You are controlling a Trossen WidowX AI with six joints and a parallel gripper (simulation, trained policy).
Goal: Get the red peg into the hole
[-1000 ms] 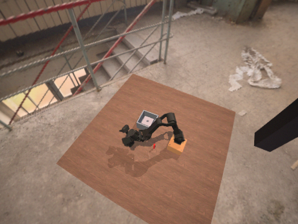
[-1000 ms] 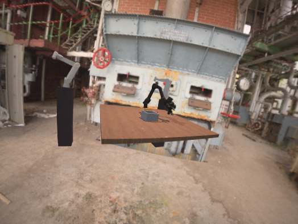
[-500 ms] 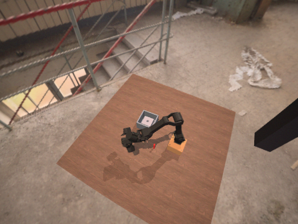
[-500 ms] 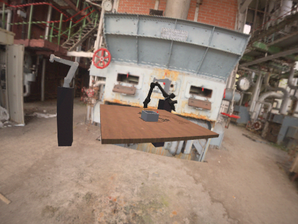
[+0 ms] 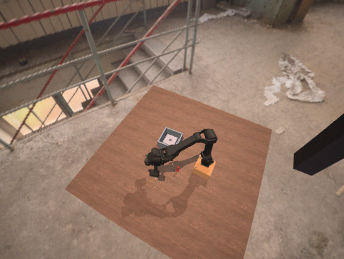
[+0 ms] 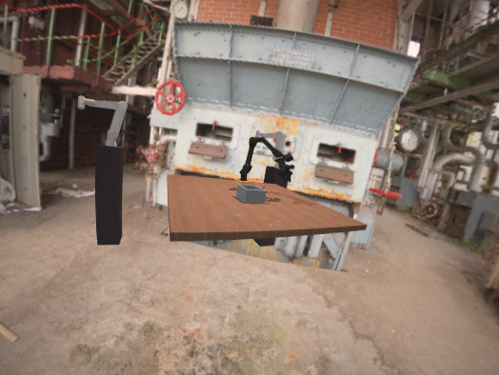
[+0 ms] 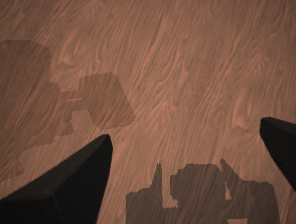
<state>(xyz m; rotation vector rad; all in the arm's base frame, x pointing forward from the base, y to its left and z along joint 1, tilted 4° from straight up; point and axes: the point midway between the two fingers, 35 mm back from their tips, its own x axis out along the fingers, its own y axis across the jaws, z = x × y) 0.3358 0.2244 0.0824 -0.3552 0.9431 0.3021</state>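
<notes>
Right now my gripper tip is 180 mm past the red peg, 110 mm to the left of it and 130 mm above it. From my gripper tip the other things lie so: grey box 20 mm behind, 310 mm to the right, 140 mm below; then plate 20 mm behind, 310 mm to the right, 120 mm below.
</notes>
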